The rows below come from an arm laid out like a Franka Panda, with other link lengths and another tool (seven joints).
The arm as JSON. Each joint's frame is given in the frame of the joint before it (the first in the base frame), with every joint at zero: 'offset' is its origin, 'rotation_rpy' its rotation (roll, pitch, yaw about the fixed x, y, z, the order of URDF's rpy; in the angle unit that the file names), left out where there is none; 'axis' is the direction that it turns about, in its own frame. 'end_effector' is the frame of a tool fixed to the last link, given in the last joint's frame.
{
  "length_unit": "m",
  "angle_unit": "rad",
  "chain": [
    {
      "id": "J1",
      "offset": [
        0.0,
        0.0,
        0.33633
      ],
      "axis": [
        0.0,
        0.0,
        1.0
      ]
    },
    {
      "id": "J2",
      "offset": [
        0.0,
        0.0,
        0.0
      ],
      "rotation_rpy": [
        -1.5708,
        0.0,
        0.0
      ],
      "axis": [
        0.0,
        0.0,
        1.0
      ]
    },
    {
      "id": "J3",
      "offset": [
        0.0,
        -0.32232,
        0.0
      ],
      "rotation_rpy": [
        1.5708,
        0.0,
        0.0
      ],
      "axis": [
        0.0,
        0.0,
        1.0
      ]
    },
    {
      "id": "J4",
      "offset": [
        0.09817,
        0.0,
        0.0
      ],
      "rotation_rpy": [
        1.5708,
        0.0,
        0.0
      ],
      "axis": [
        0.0,
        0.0,
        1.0
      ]
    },
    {
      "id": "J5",
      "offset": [
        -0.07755,
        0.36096,
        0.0
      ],
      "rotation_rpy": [
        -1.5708,
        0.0,
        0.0
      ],
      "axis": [
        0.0,
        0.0,
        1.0
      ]
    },
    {
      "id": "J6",
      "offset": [
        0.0,
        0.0,
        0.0
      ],
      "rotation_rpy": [
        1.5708,
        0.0,
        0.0
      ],
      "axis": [
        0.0,
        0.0,
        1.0
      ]
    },
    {
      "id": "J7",
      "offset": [
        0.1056,
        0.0,
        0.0
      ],
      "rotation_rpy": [
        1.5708,
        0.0,
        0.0
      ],
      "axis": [
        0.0,
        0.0,
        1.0
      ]
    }
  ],
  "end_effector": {
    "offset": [
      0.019,
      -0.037,
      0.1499
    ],
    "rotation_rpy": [
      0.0,
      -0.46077,
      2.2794
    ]
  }
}
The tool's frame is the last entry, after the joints.
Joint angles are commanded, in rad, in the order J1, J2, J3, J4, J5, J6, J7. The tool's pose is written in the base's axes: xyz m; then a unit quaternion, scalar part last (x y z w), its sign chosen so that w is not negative. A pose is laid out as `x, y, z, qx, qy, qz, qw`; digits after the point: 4 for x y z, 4 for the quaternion.
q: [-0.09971, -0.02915, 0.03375, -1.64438, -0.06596, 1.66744, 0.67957]
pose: 0.6032, -0.0317, 0.5798, -0.0673, 0.9660, -0.0216, 0.2489
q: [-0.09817, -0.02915, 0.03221, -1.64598, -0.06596, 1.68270, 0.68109]
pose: 0.6053, -0.0318, 0.5813, -0.0670, 0.9642, -0.0224, 0.2555
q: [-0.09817, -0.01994, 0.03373, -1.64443, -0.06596, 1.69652, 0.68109]
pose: 0.6096, -0.0310, 0.5786, -0.0681, 0.9634, -0.0224, 0.2585
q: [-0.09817, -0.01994, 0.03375, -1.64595, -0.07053, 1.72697, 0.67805]
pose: 0.6136, -0.0314, 0.5825, -0.0712, 0.9593, -0.0258, 0.2719
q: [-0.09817, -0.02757, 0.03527, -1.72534, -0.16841, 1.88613, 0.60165]
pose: 0.6236, -0.0361, 0.5699, -0.1352, 0.9412, -0.0674, 0.3021
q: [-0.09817, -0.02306, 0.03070, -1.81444, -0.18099, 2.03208, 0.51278]
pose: 0.6305, -0.0328, 0.5425, -0.1892, 0.9262, -0.0670, 0.3192
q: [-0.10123, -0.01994, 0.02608, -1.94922, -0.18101, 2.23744, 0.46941]
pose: 0.6334, -0.0292, 0.5023, -0.2198, 0.9094, -0.0638, 0.3472
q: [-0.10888, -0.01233, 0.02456, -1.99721, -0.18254, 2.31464, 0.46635]
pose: 0.6339, -0.0323, 0.4850, -0.2222, 0.9052, -0.0641, 0.3567
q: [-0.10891, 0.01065, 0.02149, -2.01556, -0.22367, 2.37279, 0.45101]
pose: 0.6386, -0.0325, 0.4698, -0.2462, 0.8974, -0.0754, 0.3582
